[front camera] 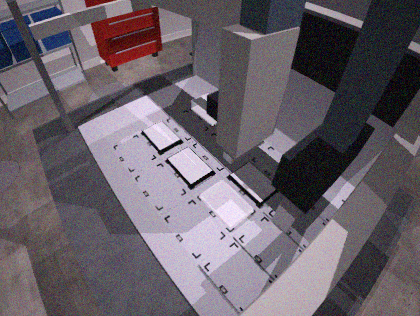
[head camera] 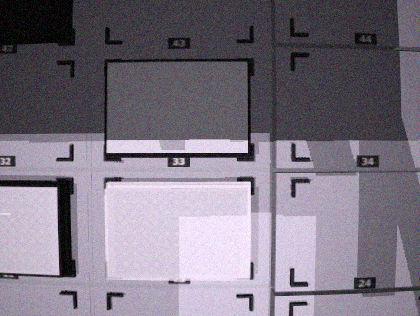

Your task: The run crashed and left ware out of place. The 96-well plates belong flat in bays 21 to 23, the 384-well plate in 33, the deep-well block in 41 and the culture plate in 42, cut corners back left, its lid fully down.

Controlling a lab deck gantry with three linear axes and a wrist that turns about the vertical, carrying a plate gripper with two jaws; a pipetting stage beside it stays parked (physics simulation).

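Frame: origin at the robot's base, x ahead, y left, z up, level; metres.
Seen in the pictures: gripper, between the fingertips: [front camera: 293, 211]; robot's base, origin of its link: [front camera: 114, 147].
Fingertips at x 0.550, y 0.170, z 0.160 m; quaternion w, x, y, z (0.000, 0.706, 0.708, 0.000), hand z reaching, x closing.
Observation:
Pixels of each thing's top centre, then the offset from my fingertips to it. "spot": a spot on its surface instead.
- bay 21, a spot on its surface: [front camera: 161, 136] spot: dx -0.477, dy -0.023, dz -0.145 m
- bay 22, a spot on its surface: [head camera: 27, 230] [front camera: 195, 170] spot: dx -0.290, dy -0.020, dz -0.145 m
- black skirt, centre of its top: [head camera: 176, 233] [front camera: 226, 201] dx -0.158, dy -0.020, dz -0.145 m
- grey-topped plate, centre of its top: [head camera: 176, 107] [front camera: 254, 181] dx -0.158, dy +0.087, dz -0.145 m
- black block, a spot on its surface: [head camera: 35, 20] spot: dx -0.283, dy +0.165, dz -0.143 m
- white-edged ware, centre of its top: [front camera: 210, 104] dx -0.486, dy +0.194, dz -0.118 m
My gripper [front camera: 310, 180] hangs above the deck at the right in the front view, near bays 33 and 34. Its jaws do not show clearly, so I cannot tell their state. White-topped plates with black skirts lie flat in bay 21 [front camera: 161, 136] and bay 22 [front camera: 190, 166] [head camera: 27, 230]. A pale ware without a black skirt [front camera: 226, 200] [head camera: 145, 235] lies in bay 23. I cannot tell its kind. A grey-topped plate [front camera: 254, 181] [head camera: 177, 100] lies flat in bay 33. A black block [head camera: 35, 20] stands in bay 42. A white-edged ware [front camera: 203, 113] is partly hidden around bay 41.
The parked stage's tall pale column [front camera: 255, 90] hides part of the back of the deck. The pale wall [front camera: 310, 270] runs along the right front. A red drawer cabinet [front camera: 131, 42] and a rack with blue bins [front camera: 55, 37] stand beyond the deck at the left.

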